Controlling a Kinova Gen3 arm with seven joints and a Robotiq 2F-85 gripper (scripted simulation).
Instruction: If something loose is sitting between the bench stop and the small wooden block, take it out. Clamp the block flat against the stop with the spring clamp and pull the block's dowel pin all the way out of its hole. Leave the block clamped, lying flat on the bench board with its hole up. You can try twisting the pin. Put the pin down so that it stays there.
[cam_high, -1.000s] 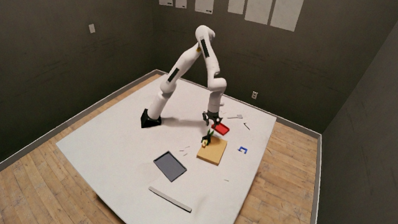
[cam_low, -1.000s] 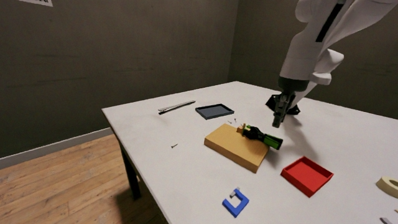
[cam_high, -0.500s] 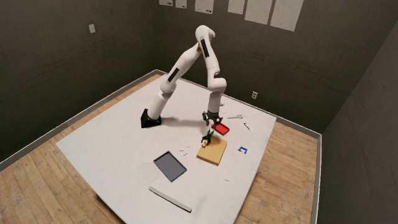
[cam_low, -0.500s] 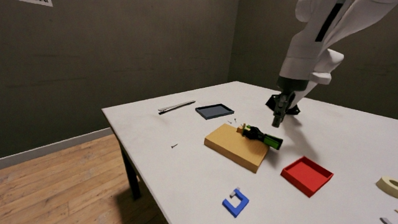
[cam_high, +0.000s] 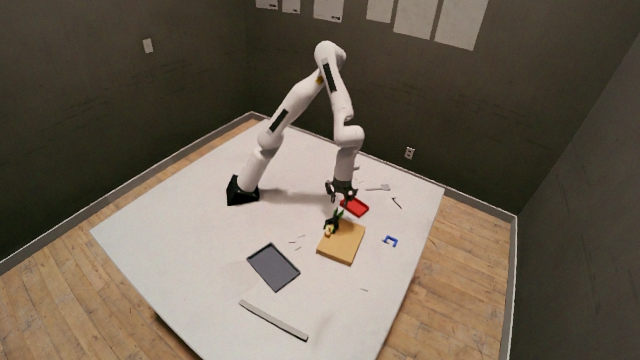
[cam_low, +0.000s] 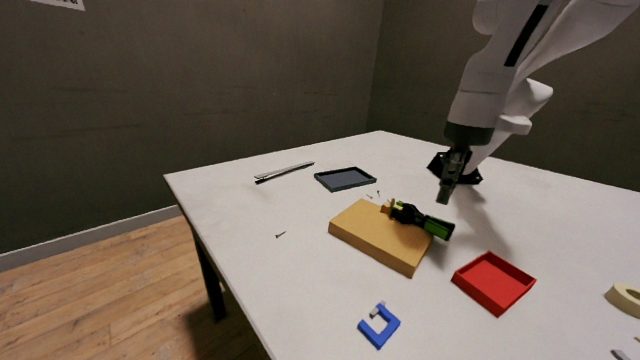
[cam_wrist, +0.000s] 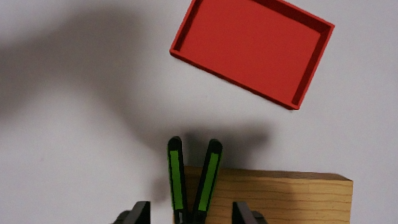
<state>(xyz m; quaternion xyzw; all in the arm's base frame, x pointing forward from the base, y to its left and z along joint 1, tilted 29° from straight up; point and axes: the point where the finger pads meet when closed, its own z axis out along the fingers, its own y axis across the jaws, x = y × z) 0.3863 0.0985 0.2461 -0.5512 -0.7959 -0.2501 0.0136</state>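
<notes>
My hand is 40 mm short of the dowel pin, 90 mm to the left of it and 80 mm above it. The rest, counted from my hand: grey tray 10 mm behind, 350 mm to the right, 130 mm below; then red tray 130 mm to the left, 130 mm below; then small wooden block 40 mm ahead, 90 mm to the right, 90 mm below.
</notes>
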